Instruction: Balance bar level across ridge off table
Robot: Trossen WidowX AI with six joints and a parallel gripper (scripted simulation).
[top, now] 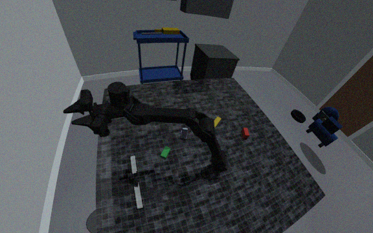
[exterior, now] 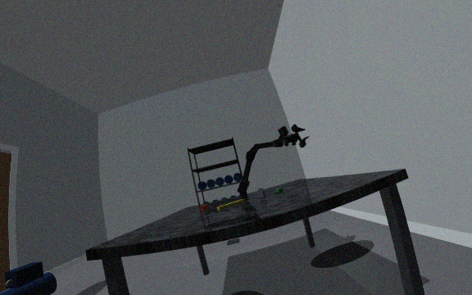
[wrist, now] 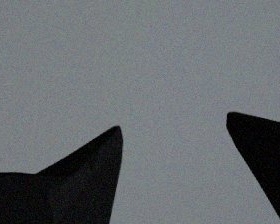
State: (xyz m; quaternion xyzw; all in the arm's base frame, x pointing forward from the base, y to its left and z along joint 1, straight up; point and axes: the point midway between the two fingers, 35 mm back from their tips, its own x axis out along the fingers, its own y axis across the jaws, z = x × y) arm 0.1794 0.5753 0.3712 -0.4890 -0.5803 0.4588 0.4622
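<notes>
Now: the yellow bar 710 mm to the right of my gripper tip, 370 mm below it and 100 mm ahead of it. The rest, counted from my gripper tip: green block: 370 mm below, 350 mm to the right, 10 mm behind; red block: 920 mm to the right, 360 mm below, 20 mm behind.
</notes>
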